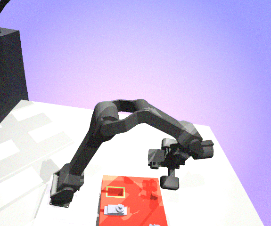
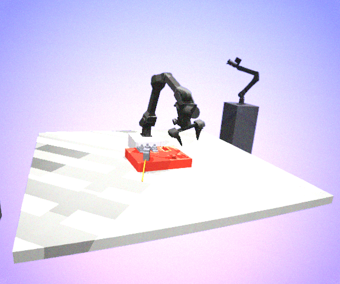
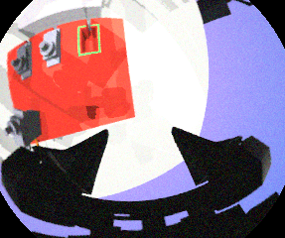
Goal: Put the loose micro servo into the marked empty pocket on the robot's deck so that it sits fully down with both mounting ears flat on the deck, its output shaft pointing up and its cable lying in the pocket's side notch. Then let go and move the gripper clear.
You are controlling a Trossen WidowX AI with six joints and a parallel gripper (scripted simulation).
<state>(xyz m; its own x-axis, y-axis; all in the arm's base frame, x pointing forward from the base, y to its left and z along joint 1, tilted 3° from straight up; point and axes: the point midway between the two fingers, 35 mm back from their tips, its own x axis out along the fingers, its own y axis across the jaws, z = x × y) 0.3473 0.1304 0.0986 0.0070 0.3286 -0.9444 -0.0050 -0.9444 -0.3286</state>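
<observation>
My gripper tip is 5 cm past the red deck, 14 cm to the left of it and 11 cm above it.
</observation>
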